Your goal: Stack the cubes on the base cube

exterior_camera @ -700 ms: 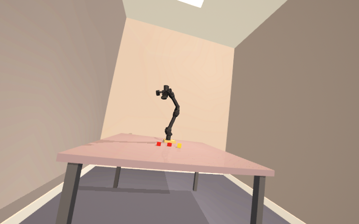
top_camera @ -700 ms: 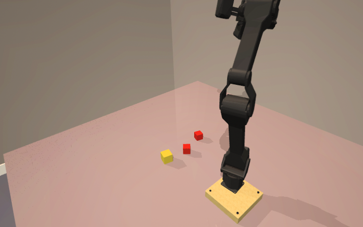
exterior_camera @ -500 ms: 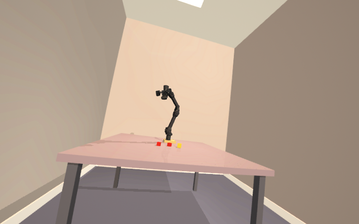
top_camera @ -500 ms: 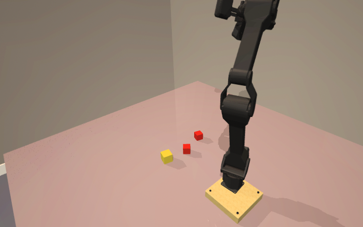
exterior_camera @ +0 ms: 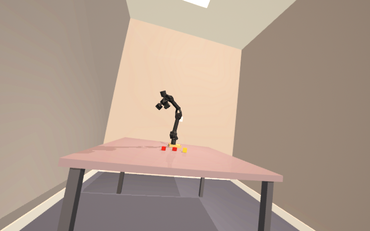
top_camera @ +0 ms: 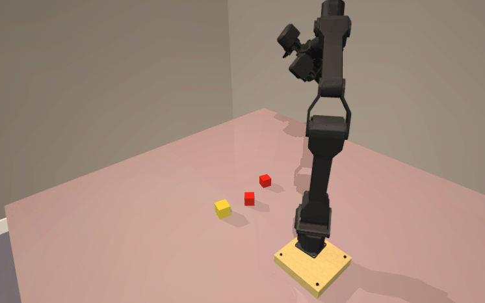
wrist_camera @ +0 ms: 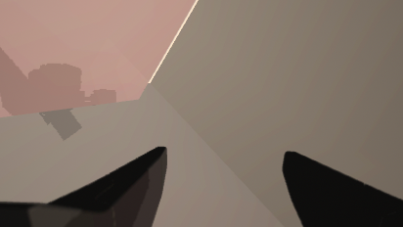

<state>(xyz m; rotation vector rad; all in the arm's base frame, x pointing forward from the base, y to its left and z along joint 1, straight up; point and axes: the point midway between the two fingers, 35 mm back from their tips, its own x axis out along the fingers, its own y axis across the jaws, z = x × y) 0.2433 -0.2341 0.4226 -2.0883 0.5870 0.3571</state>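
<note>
Now: gripper tip 2 cm short of the yellow base cube, 30 cm to the right of it and 42 cm above it.
</note>
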